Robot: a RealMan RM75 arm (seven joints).
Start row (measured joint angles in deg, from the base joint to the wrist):
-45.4, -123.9, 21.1, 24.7, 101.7, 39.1, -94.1
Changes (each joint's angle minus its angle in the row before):
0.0, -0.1, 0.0, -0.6, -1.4, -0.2, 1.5
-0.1, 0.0, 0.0, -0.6, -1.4, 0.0, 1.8
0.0, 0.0, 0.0, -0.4, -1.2, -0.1, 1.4
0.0, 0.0, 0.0, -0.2, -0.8, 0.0, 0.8
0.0, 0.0, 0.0, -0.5, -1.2, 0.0, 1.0
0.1, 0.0, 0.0, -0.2, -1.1, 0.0, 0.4
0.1, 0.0, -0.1, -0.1, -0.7, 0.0, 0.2
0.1, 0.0, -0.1, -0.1, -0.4, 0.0, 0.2
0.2, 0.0, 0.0, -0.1, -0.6, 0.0, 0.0
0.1, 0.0, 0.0, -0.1, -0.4, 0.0, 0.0
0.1, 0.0, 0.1, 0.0, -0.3, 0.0, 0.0
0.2, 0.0, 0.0, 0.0, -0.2, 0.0, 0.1
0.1, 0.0, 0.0, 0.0, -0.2, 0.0, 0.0
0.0, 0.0, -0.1, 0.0, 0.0, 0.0, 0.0
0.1, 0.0, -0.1, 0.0, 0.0, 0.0, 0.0
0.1, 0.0, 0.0, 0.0, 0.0, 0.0, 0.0
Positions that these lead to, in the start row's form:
-45.4, -124.0, 21.1, 24.1, 100.3, 38.9, -92.6
-45.5, -124.0, 21.1, 23.5, 98.9, 38.9, -90.8
-45.5, -124.0, 21.1, 23.1, 97.7, 38.8, -89.4
-45.5, -124.0, 21.1, 22.9, 96.9, 38.8, -88.6
-45.5, -124.0, 21.1, 22.4, 95.7, 38.8, -87.6
-45.4, -124.0, 21.1, 22.2, 94.6, 38.8, -87.2
-45.3, -124.0, 21.0, 22.1, 93.9, 38.8, -87.0
-45.2, -124.0, 20.9, 22.0, 93.5, 38.8, -86.8
-45.0, -124.0, 20.9, 21.9, 92.9, 38.8, -86.8
-44.9, -124.0, 20.9, 21.8, 92.5, 38.8, -86.8
-44.8, -124.0, 21.0, 21.8, 92.2, 38.8, -86.8
-44.6, -124.0, 21.0, 21.8, 92.0, 38.8, -86.7
-44.5, -124.0, 21.0, 21.8, 91.8, 38.8, -86.7
-44.5, -124.0, 20.9, 21.8, 91.8, 38.8, -86.7
-44.4, -124.0, 20.8, 21.8, 91.8, 38.8, -86.7
-44.3, -124.0, 20.8, 21.8, 91.8, 38.8, -86.7

